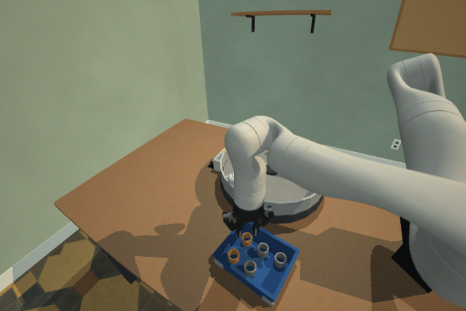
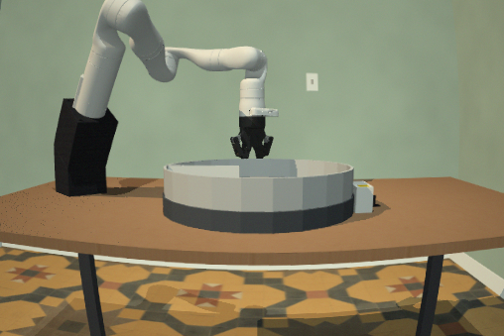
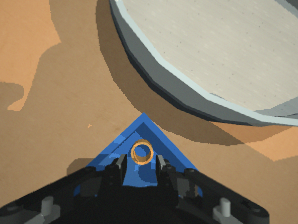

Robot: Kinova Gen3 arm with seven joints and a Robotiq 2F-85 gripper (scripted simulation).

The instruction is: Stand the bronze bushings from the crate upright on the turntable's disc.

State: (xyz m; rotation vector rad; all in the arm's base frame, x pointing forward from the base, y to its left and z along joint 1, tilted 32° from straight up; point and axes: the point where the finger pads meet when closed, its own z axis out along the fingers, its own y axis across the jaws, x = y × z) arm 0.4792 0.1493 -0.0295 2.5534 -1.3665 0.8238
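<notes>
Right now the blue crate is 5 cm below my hand, 4 cm to the left of it and 4 cm behind it. From my hand the other things lie so: turntable disc (31 cm to the right, 2 cm below, 1 cm behind).
</notes>
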